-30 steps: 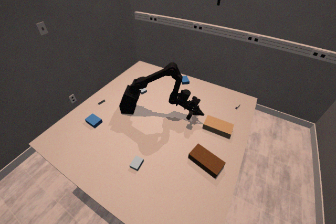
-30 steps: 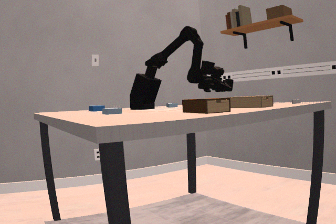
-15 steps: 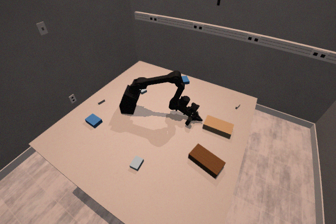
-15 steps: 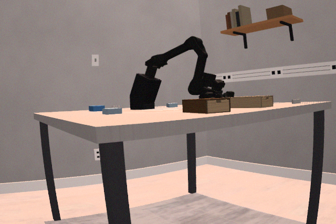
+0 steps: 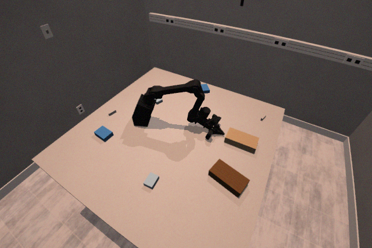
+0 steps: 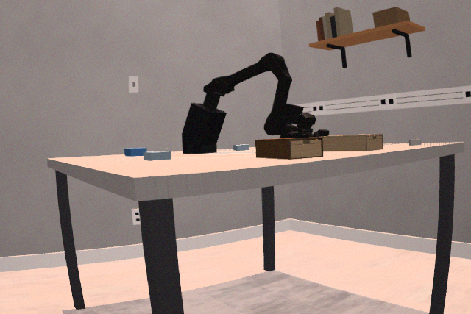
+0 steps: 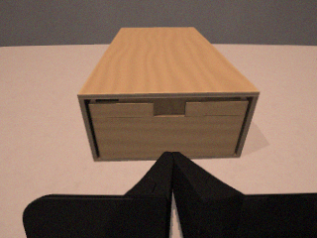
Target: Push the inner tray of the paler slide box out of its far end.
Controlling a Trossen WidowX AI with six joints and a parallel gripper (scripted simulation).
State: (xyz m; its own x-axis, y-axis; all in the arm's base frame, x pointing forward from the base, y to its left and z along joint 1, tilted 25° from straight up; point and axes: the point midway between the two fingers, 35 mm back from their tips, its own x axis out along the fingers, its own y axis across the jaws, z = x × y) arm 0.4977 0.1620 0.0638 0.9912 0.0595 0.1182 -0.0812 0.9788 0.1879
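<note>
The inner tray lies 15 cm ahead of my hand and 1 cm to the left of it.
</note>
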